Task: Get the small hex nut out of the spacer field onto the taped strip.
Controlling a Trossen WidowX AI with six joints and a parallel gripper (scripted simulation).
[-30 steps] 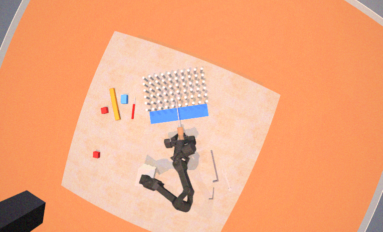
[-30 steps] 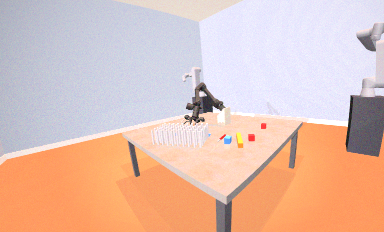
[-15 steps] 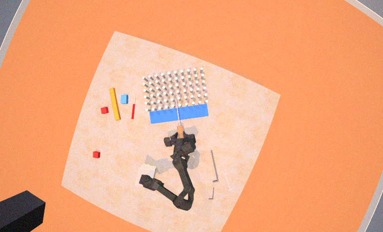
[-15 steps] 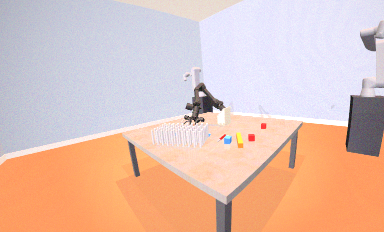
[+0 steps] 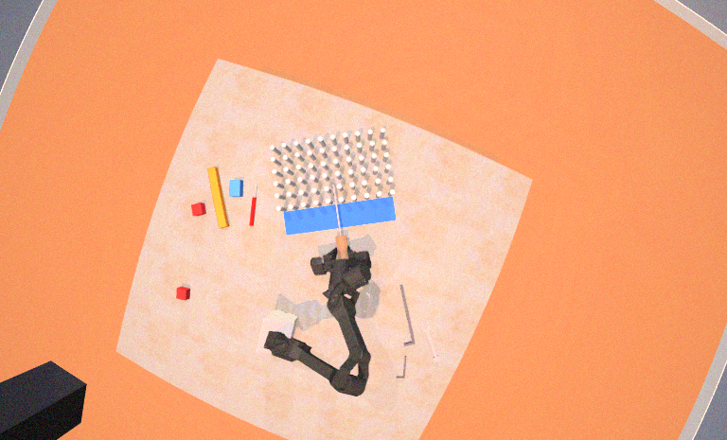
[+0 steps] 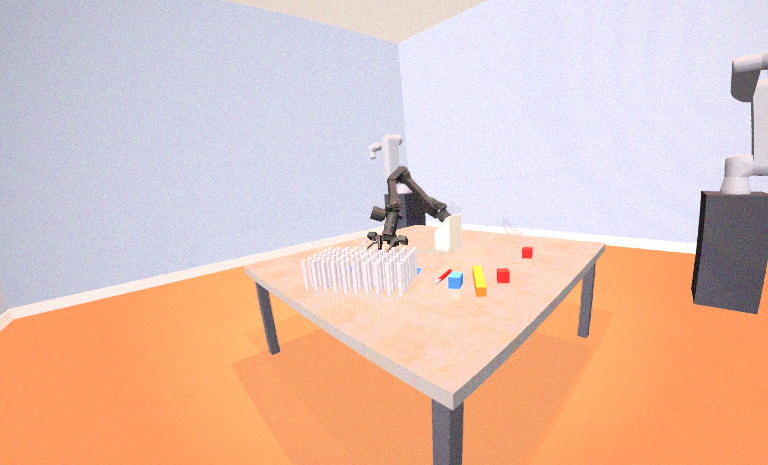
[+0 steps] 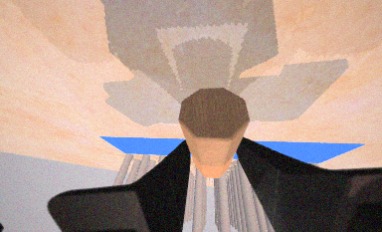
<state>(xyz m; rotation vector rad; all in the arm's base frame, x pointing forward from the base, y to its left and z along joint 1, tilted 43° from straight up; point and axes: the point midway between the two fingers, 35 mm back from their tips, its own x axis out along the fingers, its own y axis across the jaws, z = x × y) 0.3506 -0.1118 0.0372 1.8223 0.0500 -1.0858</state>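
Right now my gripper tip is 9 cm short of the blue taped strip, 5 cm to the right of it and 3 cm above it. The rest, counted from my gripper tip: red-handled tool: 35 cm to the left, 5 cm ahead, 3 cm below; then blue block: 43 cm to the left, 6 cm ahead, 1 cm below; then fork tool: 41 cm to the right, 22 cm behind, 3 cm below.
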